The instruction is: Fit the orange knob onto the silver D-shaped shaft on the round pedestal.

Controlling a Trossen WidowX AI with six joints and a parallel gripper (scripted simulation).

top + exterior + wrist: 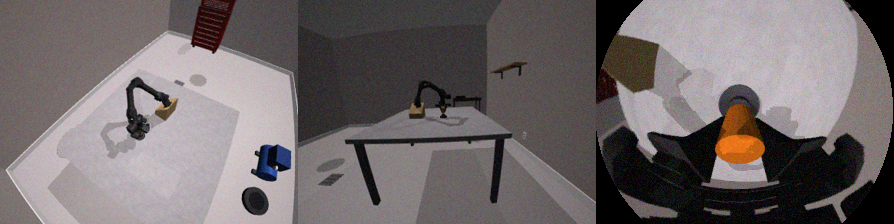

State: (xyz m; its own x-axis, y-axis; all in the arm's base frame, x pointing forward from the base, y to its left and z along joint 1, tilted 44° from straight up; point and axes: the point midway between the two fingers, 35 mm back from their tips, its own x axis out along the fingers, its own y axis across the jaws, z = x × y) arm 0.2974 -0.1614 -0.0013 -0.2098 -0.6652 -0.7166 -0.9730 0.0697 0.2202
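My gripper tip is 30 mm below the orange knob. Also, from my gripper tip: dark round pedestal (40 mm below).
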